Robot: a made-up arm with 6 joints.
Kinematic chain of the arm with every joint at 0, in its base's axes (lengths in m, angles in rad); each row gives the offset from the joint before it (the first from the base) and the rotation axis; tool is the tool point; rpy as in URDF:
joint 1: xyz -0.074 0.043 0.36 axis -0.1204 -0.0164 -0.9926
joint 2: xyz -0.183 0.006 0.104 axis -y
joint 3: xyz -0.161 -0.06 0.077 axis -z
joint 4: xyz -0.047 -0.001 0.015 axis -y
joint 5: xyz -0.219 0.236 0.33 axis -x
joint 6: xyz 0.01 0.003 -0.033 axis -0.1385 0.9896 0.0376
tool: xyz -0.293 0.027 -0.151 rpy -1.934 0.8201 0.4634
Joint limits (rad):
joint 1: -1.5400..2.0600
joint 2: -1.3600..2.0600
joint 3: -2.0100..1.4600
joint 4: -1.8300..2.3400
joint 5: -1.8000..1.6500
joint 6: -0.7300..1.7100
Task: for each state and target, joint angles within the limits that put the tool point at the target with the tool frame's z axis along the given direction. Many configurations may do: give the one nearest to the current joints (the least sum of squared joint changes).
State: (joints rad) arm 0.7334 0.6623 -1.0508 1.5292 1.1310 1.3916
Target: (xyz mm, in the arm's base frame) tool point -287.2 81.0 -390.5 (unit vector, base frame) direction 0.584 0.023 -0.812
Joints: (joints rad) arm 1.2262 1.0481 -0.7883 1.8059 0.5273 1.4015
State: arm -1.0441 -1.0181 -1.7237 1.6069 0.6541 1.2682
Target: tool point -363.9 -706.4 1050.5 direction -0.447 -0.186 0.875
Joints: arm -0.3085 -1.3600 -1.4113 1.4778 0.5463 1.7062
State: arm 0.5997 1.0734 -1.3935 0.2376 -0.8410 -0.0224
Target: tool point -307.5 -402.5 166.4 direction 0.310 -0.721 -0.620
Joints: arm 0.7009 1.7034 -1.8884 1.0043 -0.1969 -0.3643
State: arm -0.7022 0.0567 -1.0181 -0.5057 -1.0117 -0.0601
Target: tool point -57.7 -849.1 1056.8 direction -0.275 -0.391 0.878
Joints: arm -1.5400 -0.0150 -1.3925 -0.9935 -1.5652 -0.2863
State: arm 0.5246 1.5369 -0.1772 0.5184 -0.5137 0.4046
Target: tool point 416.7 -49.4 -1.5 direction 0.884 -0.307 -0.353
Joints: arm 1.3652 1.8356 0.4636 1.0122 -0.8432 0.2261
